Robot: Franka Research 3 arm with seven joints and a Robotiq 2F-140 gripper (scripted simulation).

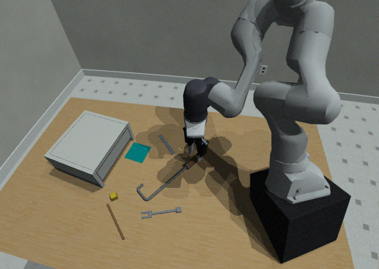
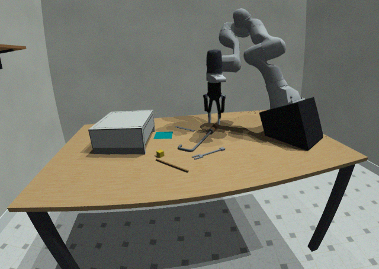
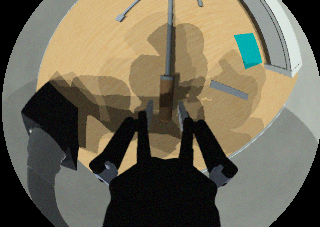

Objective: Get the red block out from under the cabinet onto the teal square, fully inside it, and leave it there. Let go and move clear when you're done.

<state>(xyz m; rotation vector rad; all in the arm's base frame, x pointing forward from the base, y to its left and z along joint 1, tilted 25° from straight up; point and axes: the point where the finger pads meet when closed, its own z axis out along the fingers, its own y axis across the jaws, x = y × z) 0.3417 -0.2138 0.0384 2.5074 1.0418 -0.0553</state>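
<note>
Right now my hand is 120 mm short of the grey hook tool, 70 mm above it and 60 mm to the right of it. From my hand the other things lie so: grey forked tool (250 mm to the left, 150 mm ahead, 80 mm below); then teal square (300 mm ahead, 80 mm below, 60 mm to the right); then flat grey bar (150 mm ahead, 110 mm to the right, 80 mm below).
</note>
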